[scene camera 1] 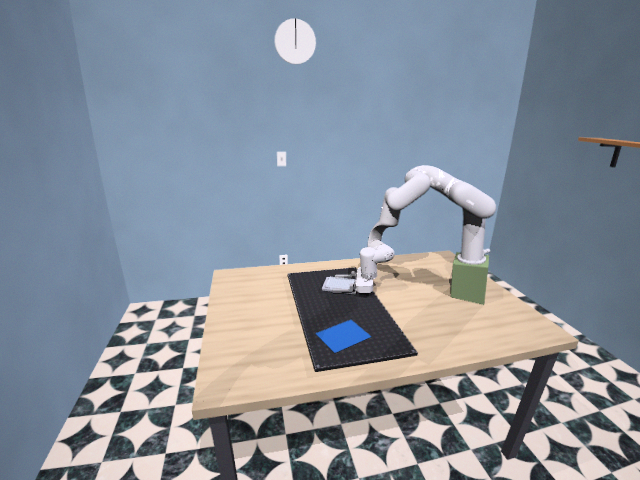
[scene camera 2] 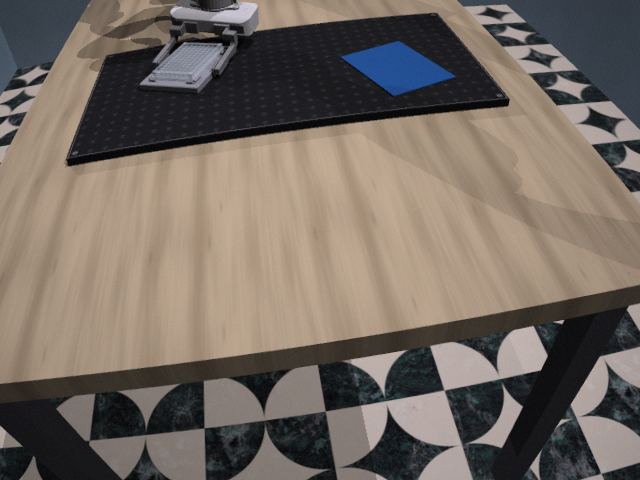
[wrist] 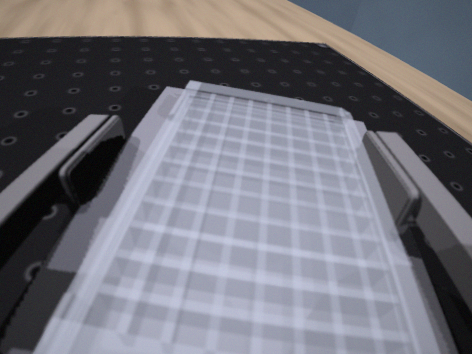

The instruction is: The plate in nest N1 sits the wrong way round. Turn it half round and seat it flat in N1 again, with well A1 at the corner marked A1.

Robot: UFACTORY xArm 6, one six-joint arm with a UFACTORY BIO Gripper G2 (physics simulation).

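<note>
The clear well plate (scene camera 1: pixel 337 283) (scene camera 2: pixel 190 57) (wrist: pixel 260 200) lies in the light grey nest (scene camera 2: pixel 168 88) (wrist: pixel 159 115) at the back of the black board, and looks flat. Corner marks and well labels cannot be read. My gripper (scene camera 1: pixel 345 284) (scene camera 2: pixel 187 67) (wrist: pixel 244 150) is low over the nest, with one finger beside each long side of the plate. The fingers are partly closed but still apart from the plate: a gap shows at the left finger in the wrist view, while the right finger is very near the edge. The plate's near end is cut off in the wrist view.
The black perforated board (scene camera 1: pixel 382 341) (scene camera 2: pixel 289 98) (wrist: pixel 45 102) lies on the wooden table (scene camera 1: pixel 248 330) (scene camera 2: pixel 310 232). A flat blue sheet (scene camera 1: pixel 343 335) (scene camera 2: pixel 398 68) lies on the board's other end. The arm stands on a green block (scene camera 1: pixel 468 283) at the table's right.
</note>
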